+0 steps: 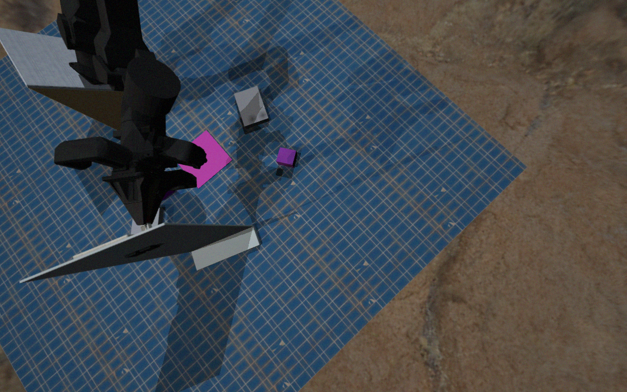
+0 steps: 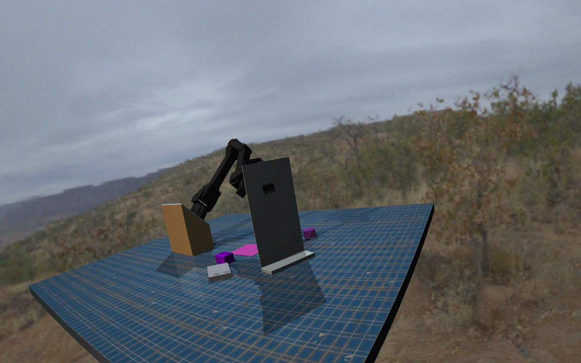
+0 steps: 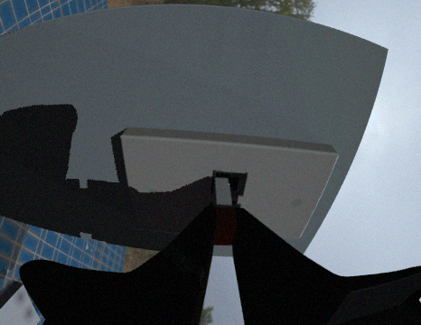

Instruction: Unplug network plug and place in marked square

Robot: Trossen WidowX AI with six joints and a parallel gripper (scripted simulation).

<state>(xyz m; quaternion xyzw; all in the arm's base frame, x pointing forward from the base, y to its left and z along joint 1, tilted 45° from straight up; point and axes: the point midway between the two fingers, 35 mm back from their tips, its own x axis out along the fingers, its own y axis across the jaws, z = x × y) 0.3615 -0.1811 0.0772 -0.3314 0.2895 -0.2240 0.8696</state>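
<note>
The marked square lies 170 mm behind my gripper tip, 100 mm to the left of it and 240 mm below it. From my gripper tip the other things lie so: network plug right at my gripper tip; grey panel 30 mm ahead, 20 mm to the right, 90 mm below.
</note>
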